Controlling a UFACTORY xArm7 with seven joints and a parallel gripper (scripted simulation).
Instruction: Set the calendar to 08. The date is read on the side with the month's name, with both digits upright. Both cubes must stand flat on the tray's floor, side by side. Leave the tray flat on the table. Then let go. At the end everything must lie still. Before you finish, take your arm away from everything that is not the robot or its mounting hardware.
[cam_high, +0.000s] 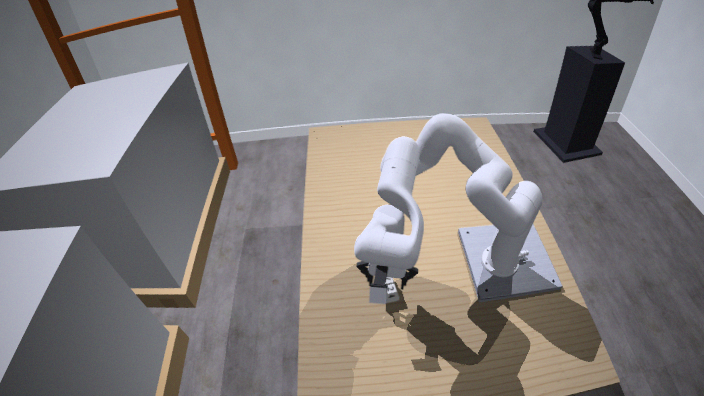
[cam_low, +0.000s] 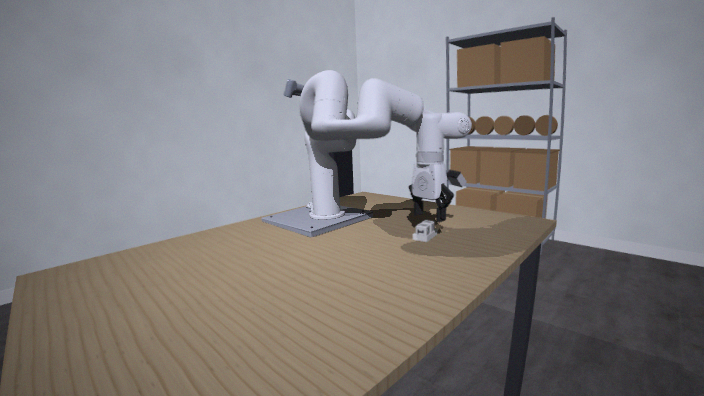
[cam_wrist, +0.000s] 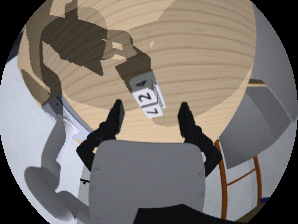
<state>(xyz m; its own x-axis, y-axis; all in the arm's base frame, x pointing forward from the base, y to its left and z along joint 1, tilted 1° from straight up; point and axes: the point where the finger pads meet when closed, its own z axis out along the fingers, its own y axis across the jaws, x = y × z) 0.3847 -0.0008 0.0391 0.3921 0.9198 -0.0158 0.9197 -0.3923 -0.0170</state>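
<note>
My gripper is now 40 mm above the white digit cube, 10 mm to the right of it and 10 mm past it. The rest, counted from my hand: white tray (60 mm below, 10 mm to the right, 10 mm behind).
</note>
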